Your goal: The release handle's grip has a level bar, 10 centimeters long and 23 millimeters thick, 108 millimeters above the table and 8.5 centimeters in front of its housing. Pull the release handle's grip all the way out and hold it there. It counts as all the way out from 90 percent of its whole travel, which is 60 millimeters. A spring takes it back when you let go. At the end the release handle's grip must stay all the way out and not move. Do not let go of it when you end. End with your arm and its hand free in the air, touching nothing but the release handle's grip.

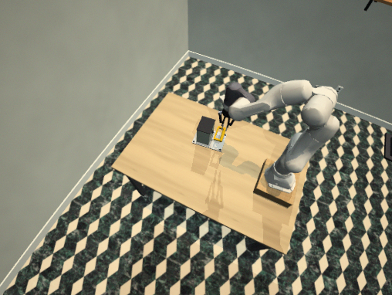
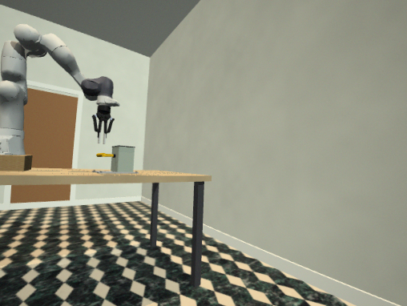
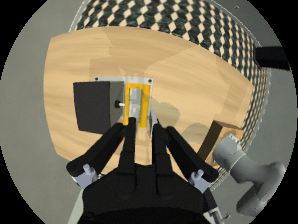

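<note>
The plate is 200 mm below my hand, 90 mm ahead of it and 20 mm to the left of it.
</note>
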